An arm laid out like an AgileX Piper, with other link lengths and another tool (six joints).
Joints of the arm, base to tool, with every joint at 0 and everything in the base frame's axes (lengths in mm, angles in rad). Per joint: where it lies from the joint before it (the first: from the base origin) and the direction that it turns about. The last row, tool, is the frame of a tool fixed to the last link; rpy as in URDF.
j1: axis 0 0 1 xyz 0 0 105.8
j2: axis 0 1 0 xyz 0 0 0
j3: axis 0 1 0 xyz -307.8 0 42.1
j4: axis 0.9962 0 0.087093 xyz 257.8 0 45.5
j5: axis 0 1 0 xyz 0 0 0
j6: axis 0.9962 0 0.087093 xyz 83.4 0 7.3
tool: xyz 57.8 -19 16.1 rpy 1.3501 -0.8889 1.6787
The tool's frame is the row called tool.
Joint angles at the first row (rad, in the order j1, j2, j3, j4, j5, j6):
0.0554, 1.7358, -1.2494, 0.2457, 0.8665, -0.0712
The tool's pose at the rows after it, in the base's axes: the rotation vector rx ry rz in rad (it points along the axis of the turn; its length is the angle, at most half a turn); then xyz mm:
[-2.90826, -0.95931, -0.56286, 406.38, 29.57, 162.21]
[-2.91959, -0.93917, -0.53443, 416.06, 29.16, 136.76]
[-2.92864, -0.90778, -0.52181, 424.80, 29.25, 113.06]
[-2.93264, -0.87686, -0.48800, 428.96, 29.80, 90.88]
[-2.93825, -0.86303, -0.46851, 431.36, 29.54, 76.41]
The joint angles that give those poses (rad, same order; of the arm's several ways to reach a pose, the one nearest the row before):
0.0554, 1.8088, -1.2506, 0.2604, 0.8160, -0.0712
0.0554, 1.8764, -1.2506, 0.2655, 0.7655, -0.0712
0.0554, 1.9394, -1.2518, 0.2799, 0.7112, -0.0712
0.0554, 1.9947, -1.2518, 0.2967, 0.6785, -0.0712
0.0554, 2.0305, -1.2517, 0.3023, 0.6547, -0.0712

